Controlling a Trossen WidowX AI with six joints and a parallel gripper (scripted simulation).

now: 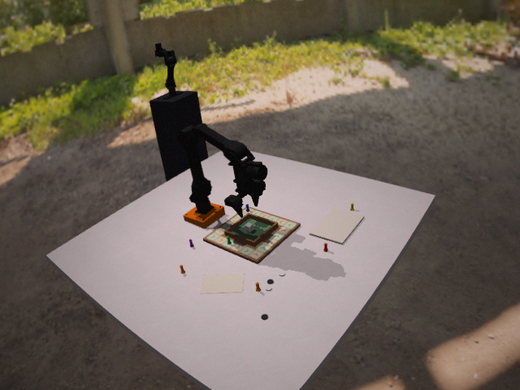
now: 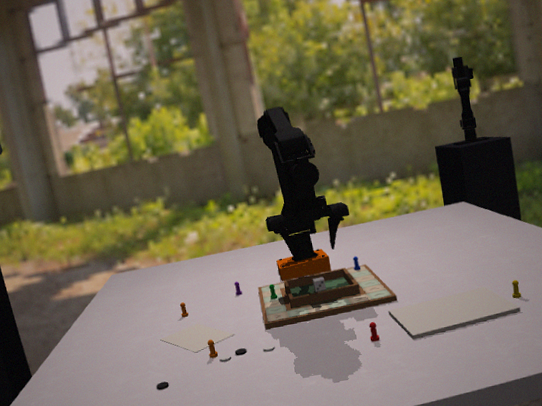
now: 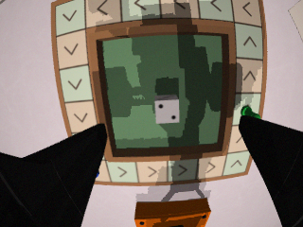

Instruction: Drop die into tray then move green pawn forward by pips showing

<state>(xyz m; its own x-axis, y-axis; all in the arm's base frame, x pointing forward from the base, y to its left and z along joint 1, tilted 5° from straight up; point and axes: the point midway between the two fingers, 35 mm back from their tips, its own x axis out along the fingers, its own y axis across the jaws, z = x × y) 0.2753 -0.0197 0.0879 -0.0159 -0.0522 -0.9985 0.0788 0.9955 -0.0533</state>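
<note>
Right now my gripper tip is 4 cm past the green pawn, 11 cm to the left of it and 8 cm above it. The rest, counted from my gripper tip: blue pawn (10 cm behind, 12 cm to the left, 8 cm below); then purple pawn (18 cm behind, 18 cm to the right, 9 cm below); then white die (1 cm behind, 8 cm below).
</note>
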